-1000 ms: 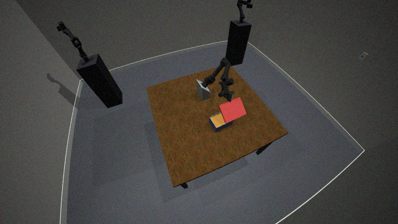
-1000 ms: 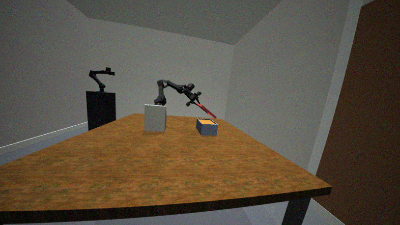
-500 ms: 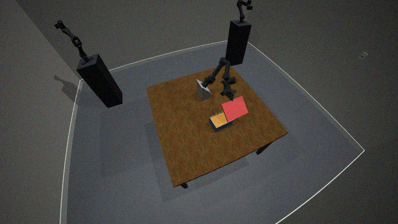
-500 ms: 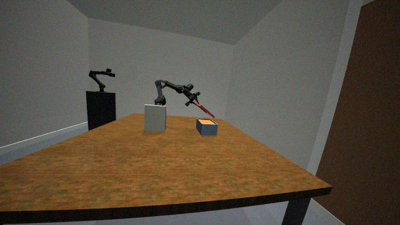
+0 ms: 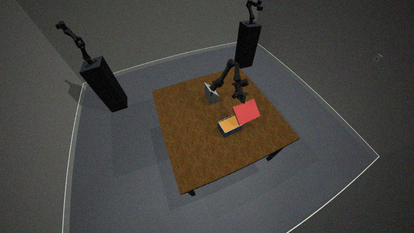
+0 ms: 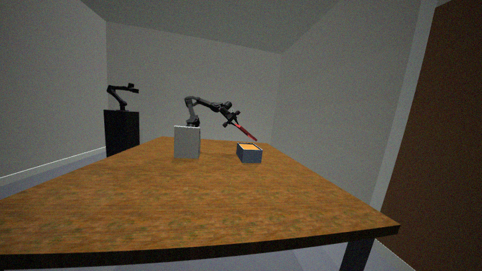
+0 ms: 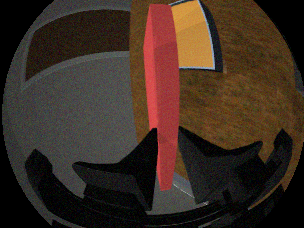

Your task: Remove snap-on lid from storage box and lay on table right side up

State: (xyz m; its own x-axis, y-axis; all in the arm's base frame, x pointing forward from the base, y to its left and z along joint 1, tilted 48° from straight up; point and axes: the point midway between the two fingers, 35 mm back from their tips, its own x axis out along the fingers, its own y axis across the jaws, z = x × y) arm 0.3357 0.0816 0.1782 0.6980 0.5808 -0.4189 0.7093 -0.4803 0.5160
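Now: the lid 70 mm ahead of my gripper tip, 40 mm below it and 10 mm to the left of it. From my gripper tip the other things lie so: storage box 180 mm below, 160 mm to the right, 80 mm ahead.
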